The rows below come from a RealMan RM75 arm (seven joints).
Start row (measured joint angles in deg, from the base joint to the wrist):
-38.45, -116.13, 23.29, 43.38, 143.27, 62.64, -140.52
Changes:
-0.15, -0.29, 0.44, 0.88, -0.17, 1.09, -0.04
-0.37, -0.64, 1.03, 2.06, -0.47, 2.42, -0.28
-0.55, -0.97, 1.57, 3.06, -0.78, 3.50, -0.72
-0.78, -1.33, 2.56, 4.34, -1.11, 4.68, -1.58
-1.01, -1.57, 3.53, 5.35, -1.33, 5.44, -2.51
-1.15, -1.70, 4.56, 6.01, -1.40, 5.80, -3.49
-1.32, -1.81, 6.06, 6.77, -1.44, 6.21, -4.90
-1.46, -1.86, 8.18, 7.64, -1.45, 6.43, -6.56
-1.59, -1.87, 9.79, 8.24, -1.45, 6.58, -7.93
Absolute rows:
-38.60, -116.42, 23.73, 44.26, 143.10, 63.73, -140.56
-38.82, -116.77, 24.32, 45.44, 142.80, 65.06, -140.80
-39.00, -117.10, 24.86, 46.44, 142.49, 66.14, -141.24
-39.23, -117.46, 25.85, 47.72, 142.16, 67.32, -142.10
-39.46, -117.70, 26.82, 48.73, 141.94, 68.08, -143.03
-39.60, -117.83, 27.85, 49.39, 141.87, 68.44, -144.01
-39.77, -117.94, 29.35, 50.15, 141.83, 68.85, -145.42
-39.91, -117.99, 31.47, 51.02, 141.82, 69.07, -147.08
-40.04, -118.00, 33.08, 51.62, 141.82, 69.22, -148.45

